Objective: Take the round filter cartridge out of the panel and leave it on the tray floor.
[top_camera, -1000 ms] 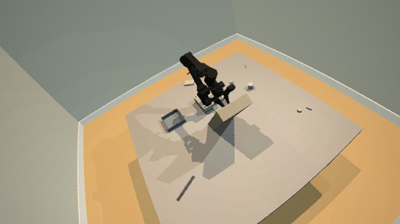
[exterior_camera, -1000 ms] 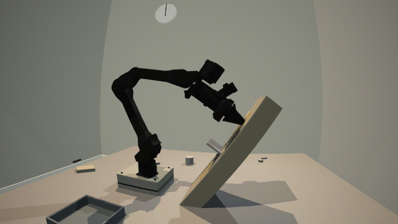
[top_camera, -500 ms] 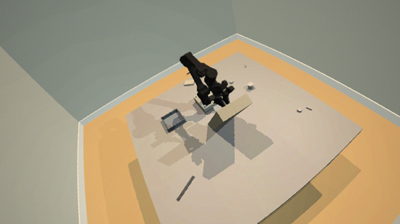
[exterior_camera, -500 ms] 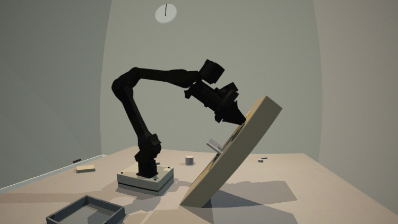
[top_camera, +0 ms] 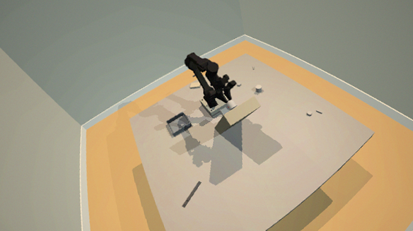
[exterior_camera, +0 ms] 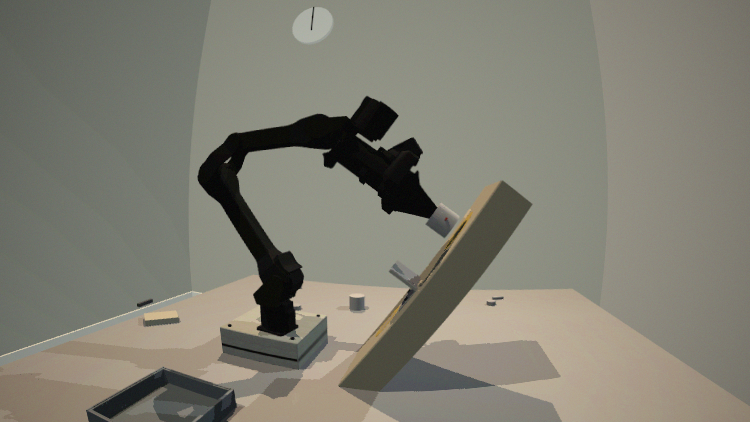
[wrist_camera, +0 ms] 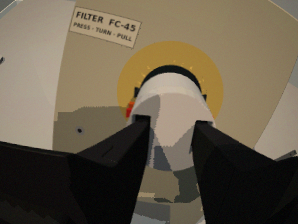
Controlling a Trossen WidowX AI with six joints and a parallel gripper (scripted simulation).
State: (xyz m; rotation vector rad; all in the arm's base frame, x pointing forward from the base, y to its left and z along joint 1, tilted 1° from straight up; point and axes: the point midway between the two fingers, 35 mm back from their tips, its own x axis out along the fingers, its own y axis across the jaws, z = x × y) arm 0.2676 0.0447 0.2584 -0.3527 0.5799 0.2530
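The tan service panel lies 10 mm ahead of my gripper tip and 110 mm below it. Also, from my gripper tip: tray 300 mm behind, 340 mm to the right, 280 mm below; round grey filter cartridge 10 mm ahead, 10 mm below; tan block 670 mm behind, 90 mm to the right, 290 mm below.
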